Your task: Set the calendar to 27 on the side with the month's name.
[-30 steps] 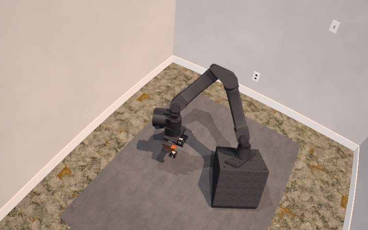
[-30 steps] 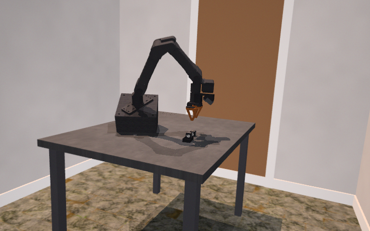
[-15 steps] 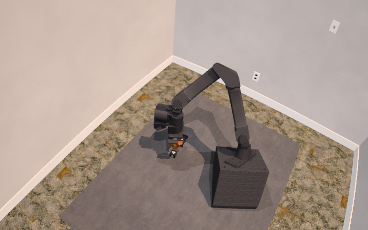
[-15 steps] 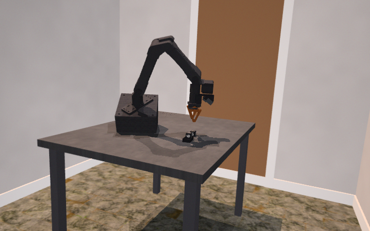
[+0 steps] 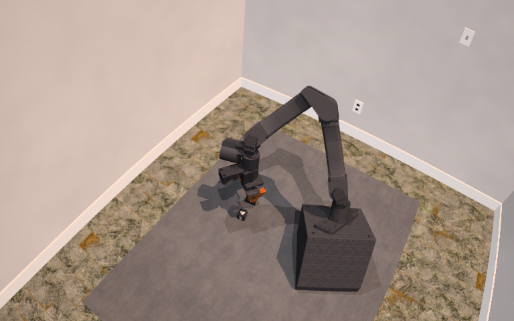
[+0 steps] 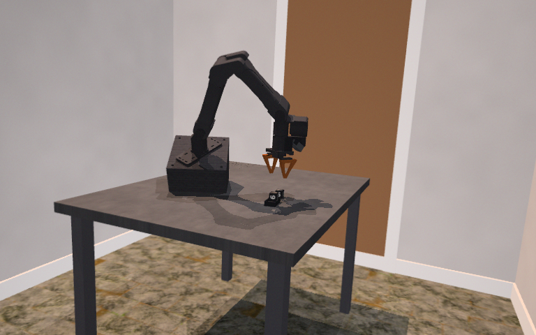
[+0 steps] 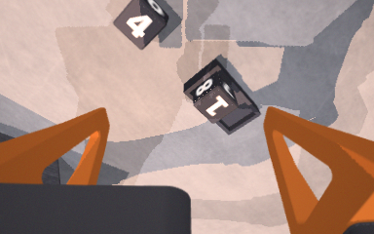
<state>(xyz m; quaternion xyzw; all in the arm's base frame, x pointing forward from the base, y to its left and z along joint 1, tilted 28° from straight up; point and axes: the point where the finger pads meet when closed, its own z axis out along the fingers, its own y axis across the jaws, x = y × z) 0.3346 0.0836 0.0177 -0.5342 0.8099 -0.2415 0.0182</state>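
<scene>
My gripper is now 1 cm short of the black digit cube, 4 cm to the left of it and 8 cm above it. The rest, counted from my hand: black tray: 1 cm ahead, 6 cm to the right, 10 cm below; then black cube: 2 cm behind, 5 cm to the left, 9 cm below.
</scene>
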